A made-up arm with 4 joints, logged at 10 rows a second.
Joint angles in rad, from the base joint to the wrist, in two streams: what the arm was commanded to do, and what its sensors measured. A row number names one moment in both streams.
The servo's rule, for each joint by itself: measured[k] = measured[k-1] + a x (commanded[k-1-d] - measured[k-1]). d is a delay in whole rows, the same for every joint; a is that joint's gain. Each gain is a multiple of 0.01, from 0.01 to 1. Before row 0 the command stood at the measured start. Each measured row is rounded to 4 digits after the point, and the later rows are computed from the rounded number. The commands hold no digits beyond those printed.
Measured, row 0:
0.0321, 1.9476, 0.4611, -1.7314
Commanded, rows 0 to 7:
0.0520, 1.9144, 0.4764, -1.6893
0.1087, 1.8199, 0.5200, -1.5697
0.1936, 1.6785, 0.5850, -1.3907
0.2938, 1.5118, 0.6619, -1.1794
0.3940, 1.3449, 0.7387, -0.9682
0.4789, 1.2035, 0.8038, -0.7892
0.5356, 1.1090, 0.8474, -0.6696
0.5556, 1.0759, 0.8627, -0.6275
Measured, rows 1 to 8:
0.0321, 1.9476, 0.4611, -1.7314
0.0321, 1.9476, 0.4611, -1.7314
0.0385, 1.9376, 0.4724, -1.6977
0.0610, 1.9023, 0.5076, -1.5953
0.1034, 1.8352, 0.5649, -1.4316
0.1643, 1.7382, 0.6367, -1.2298
0.2378, 1.6202, 0.7122, -1.0205
0.3150, 1.4952, 0.7800, -0.8355
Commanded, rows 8 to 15:
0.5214, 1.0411, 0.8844, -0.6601
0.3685, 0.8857, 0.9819, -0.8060
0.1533, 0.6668, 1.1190, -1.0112
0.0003, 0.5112, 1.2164, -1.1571
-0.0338, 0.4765, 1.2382, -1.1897
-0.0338, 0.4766, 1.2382, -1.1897
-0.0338, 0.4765, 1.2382, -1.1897
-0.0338, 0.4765, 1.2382, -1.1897
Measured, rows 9 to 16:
0.3856, 1.3793, 0.8299, -0.7028
0.4400, 1.2883, 0.8542, -0.6426
0.4660, 1.2141, 0.8765, -0.6566
0.4348, 1.1156, 0.9545, -0.7761
0.3447, 0.9810, 1.0762, -0.9642
0.2345, 0.8401, 1.1799, -1.1185
0.1486, 0.7310, 1.2230, -1.1755
0.0902, 0.6547, 1.2342, -1.1869

